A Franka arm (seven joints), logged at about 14 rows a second.
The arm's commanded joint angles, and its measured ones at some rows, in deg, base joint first. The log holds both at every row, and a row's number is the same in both.
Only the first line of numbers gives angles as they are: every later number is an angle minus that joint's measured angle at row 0.
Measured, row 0:
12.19, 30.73, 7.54, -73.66, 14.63, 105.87, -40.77
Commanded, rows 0 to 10:
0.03, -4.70, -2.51, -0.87, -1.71, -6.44, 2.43
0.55, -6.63, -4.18, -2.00, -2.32, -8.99, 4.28
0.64, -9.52, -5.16, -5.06, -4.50, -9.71, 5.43
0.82, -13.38, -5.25, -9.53, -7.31, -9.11, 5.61
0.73, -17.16, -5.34, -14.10, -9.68, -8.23, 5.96
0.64, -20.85, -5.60, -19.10, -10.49, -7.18, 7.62
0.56, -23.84, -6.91, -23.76, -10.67, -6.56, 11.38
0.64, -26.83, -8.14, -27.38, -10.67, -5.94, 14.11
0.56, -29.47, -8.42, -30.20, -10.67, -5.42, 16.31
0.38, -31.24, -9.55, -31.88, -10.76, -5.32, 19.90
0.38, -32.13, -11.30, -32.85, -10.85, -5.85, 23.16
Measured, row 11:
0.08, -26.13, -8.86, -25.58, -9.92, -7.87, 16.64
